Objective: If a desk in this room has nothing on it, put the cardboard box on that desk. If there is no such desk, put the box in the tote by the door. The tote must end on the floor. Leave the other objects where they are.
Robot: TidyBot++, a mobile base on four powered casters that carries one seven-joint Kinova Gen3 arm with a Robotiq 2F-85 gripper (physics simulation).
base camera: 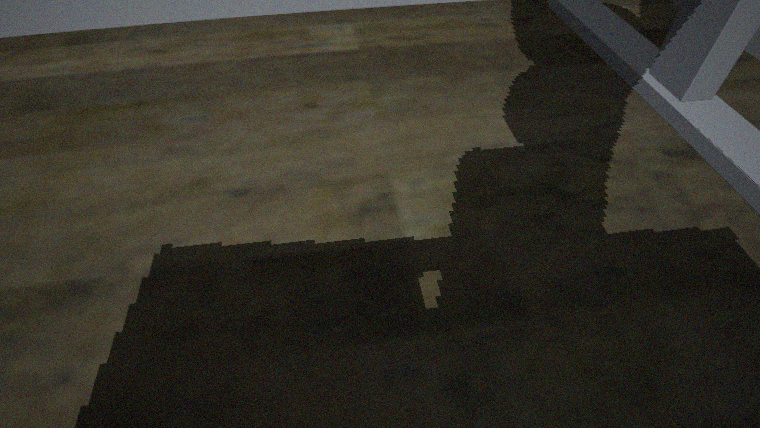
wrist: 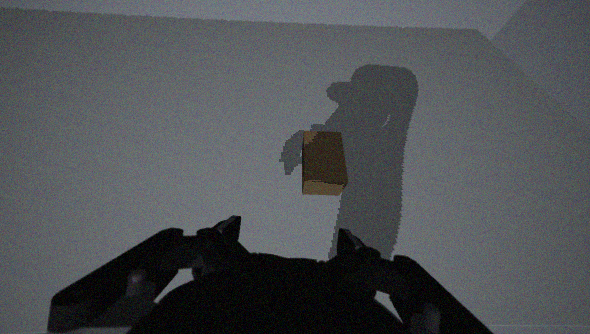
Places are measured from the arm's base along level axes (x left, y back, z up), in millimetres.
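Pixels of known places: gripper, fingertip midpoint: (wrist: 288, 233).
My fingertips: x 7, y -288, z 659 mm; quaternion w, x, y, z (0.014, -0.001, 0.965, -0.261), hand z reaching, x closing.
Note:
Behind a point stands the place of what it marks.
The cardboard box (wrist: 324, 160) {x -31, y -404, z 603 mm} is a small brown block on a pale grey surface in the middle of the wrist view, mostly in the arm's shadow. My gripper (wrist: 288, 233) {x 7, y -288, z 659 mm} is open, with nothing between its fingers. In the wrist view the box lies beyond the fingertips, a little right of the midpoint between them, and apart from them. The tote and the door do not show in either view. I cannot tell which piece of furniture the pale surface (wrist: 150, 140) {x 282, y -437, z 554 mm} belongs to.
In the base camera view, grey metal-like bars (base camera: 696, 124) {x -416, y -547, z -372 mm} of a furniture frame stand on the wooden floor (base camera: 265, 159) {x 140, y -530, z -397 mm} at the upper right. A pale wall (base camera: 159, 13) {x 400, y -944, z -378 mm} runs along the top. Dark shadows of the robot fall across the floor.

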